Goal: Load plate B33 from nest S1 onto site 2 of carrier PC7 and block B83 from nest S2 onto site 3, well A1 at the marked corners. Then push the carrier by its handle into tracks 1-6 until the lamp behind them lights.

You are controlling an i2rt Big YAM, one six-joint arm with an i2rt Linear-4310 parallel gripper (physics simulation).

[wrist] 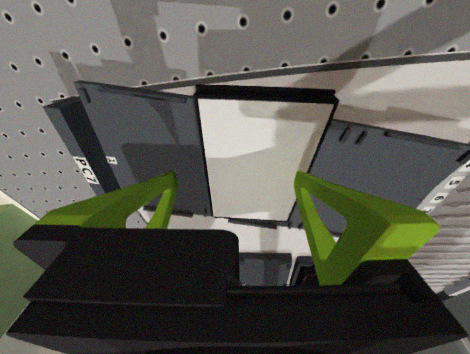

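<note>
The dark grey carrier PC7 [380, 165] lies across the middle of the wrist view, with a raised dark bar [79, 134] along its left end near the PC7 label. A plate with a white top and black edges [260, 150] lies over the carrier's middle, between the bare part by label 1 and the bare part on the right. No name shows on the plate, and I cannot tell whether it is fully seated. My gripper [235, 177] is open, its green fingertips on either side of the plate's near half, the right one close to the plate's edge. The carrier's near right part is hidden behind the right finger.
Numbered track labels [454, 182] and ribbed tracks [435, 250] are at the right. A perforated grey surface [300, 40] lies beyond and to the left. A dark grey piece [265, 265] and a dark frame [302, 265] show partly between the fingers, near the gripper's body.
</note>
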